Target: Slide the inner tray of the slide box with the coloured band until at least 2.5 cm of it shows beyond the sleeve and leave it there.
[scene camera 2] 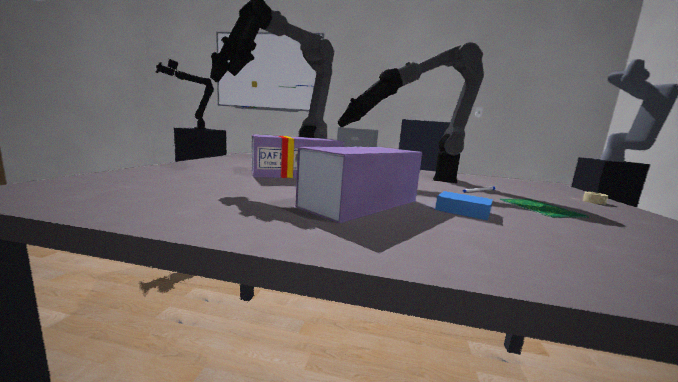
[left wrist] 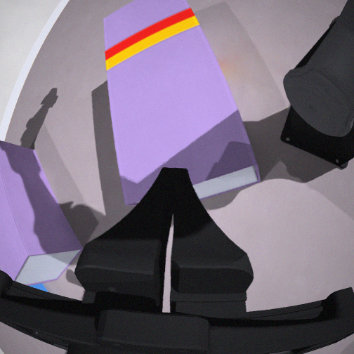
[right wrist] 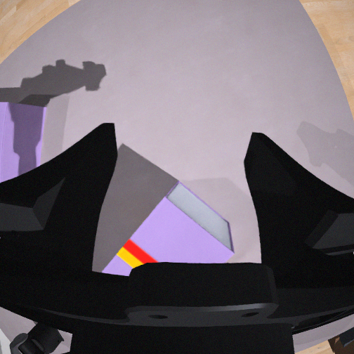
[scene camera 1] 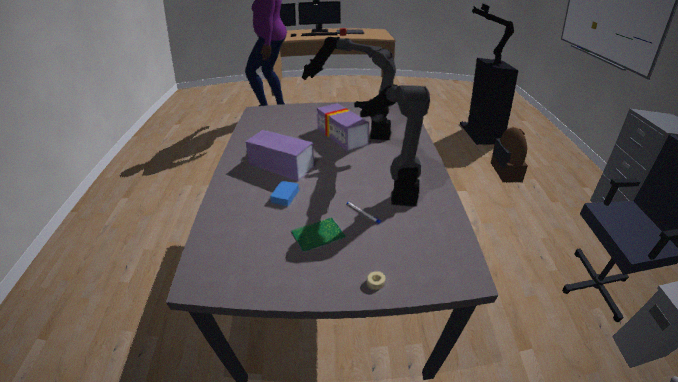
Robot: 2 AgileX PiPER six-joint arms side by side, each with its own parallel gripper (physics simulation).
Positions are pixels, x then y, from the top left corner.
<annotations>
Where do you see a blue block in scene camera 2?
472,206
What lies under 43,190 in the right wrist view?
The right gripper.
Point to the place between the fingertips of the left gripper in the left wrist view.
174,182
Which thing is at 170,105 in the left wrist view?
A purple slide box.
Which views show the green sheet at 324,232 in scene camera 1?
Scene camera 2 and scene camera 1 only.
</annotations>
